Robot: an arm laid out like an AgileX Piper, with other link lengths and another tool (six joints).
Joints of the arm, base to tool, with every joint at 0 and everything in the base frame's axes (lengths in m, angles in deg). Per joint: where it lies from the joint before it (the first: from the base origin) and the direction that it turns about. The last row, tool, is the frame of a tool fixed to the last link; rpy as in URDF.
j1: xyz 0 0 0.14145 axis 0 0 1
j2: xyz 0 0 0 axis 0 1 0
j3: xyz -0.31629 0 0.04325 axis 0 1 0
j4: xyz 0.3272 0 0.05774 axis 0.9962 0 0.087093
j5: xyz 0 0 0 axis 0 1 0
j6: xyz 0.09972 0 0.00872 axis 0.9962 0 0.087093
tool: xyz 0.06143 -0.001 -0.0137 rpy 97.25 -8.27 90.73
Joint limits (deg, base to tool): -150..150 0..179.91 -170..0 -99.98..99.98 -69.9..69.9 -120..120
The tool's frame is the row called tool.
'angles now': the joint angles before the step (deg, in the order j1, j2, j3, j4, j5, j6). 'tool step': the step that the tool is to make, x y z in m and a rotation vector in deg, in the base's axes. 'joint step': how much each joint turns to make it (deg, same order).
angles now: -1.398, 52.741, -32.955, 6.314, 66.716, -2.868
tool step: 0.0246, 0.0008, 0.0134, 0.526, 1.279, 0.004
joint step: 0.004, 5.692, -5.540, 0.476, 1.146, 0.005
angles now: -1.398, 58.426, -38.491, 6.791, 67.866, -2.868
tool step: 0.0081, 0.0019, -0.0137, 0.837, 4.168, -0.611
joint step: -0.001, 4.757, -0.541, 0.734, -0.075, 0.390
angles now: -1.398, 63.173, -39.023, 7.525, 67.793, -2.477
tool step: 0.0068, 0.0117, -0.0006, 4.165, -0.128, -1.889
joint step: -0.005, 1.294, -0.465, 4.462, -0.906, 0.248
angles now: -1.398, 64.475, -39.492, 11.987, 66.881, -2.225
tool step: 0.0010, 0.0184, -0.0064, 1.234, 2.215, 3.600
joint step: 3.940, 2.340, -0.315, 1.333, 0.202, -0.099
